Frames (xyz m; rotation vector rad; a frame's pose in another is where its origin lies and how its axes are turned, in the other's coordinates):
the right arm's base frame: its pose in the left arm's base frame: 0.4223 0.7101 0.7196 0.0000 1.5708 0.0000
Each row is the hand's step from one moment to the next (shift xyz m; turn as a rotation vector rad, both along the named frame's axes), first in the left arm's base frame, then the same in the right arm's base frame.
Working: the left arm's base frame: its pose in the right arm's base frame: 0.7196 -0.7101 -0.4223 0.0000 -1.5708 0.0000

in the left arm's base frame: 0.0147 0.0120 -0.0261 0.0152 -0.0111 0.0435
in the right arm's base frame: 0.0261 0.0120 0.0147 -0.0435 -0.0111 0.0152
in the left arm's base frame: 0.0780 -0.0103 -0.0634 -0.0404 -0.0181 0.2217
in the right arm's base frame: 0.0634 -0.0103 0.0780 -0.2217 -0.0181 -0.0404
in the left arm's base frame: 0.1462 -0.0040 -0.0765 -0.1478 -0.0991 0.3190
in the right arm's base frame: 0.0765 -0.0040 0.1462 -0.3190 -0.0991 -0.1478
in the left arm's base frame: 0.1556 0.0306 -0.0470 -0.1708 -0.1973 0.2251
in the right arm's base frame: 0.0470 0.0306 0.1556 -0.2251 -0.1973 -0.1708
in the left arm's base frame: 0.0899 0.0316 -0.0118 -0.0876 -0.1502 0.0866
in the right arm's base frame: 0.0118 0.0316 0.0899 -0.0866 -0.1502 -0.0876
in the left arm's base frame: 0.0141 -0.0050 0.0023 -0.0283 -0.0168 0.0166
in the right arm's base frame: -0.0023 -0.0050 0.0141 -0.0166 -0.0168 -0.0283
